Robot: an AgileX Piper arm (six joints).
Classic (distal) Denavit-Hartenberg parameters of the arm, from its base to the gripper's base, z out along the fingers. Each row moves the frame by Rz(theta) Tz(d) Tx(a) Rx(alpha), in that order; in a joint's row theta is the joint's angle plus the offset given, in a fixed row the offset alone. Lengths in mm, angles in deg.
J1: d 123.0, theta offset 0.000, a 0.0, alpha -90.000
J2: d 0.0, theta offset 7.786, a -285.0, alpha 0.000
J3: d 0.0, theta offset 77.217, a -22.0, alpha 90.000
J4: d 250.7, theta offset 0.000, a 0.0, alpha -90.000
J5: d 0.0, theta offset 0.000, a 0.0, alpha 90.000
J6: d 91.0, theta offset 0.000, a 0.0, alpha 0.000
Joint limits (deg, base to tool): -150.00..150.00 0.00..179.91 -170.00..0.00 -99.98..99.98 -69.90..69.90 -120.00..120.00
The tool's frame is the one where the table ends.
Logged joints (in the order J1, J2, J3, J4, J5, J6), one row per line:
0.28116, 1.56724, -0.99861, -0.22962, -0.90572, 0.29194
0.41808, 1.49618, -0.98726, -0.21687, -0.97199, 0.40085
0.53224, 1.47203, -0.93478, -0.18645, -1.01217, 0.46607
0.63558, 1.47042, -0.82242, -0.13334, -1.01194, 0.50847
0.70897, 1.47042, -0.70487, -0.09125, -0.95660, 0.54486
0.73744, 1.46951, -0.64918, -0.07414, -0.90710, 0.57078
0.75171, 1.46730, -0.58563, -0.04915, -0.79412, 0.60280
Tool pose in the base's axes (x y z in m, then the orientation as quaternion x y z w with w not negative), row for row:
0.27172, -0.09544, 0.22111, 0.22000, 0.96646, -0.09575, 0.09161
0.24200, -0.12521, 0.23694, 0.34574, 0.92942, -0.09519, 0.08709
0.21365, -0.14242, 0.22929, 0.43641, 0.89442, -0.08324, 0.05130
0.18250, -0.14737, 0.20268, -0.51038, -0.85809, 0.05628, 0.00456
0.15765, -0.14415, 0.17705, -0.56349, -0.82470, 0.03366, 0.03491
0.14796, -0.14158, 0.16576, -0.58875, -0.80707, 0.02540, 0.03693
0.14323, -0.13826, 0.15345, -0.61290, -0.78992, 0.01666, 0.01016
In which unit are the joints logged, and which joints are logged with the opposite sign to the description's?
The joints are logged in radians. Opposite sign: J1, J5.
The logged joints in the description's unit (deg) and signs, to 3 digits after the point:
-16.109, 89.796, -57.216, -13.156, 51.894, 16.727
-23.954, 85.725, -56.566, -12.426, 55.691, 22.967
-30.495, 84.341, -53.559, -10.683, 57.993, 26.704
-36.416, 84.249, -47.121, -7.640, 57.980, 29.133
-40.621, 84.249, -40.386, -5.228, 54.809, 31.218
-42.252, 84.197, -37.195, -4.248, 51.973, 32.703
-43.070, 84.070, -33.554, -2.816, 45.500, 34.538

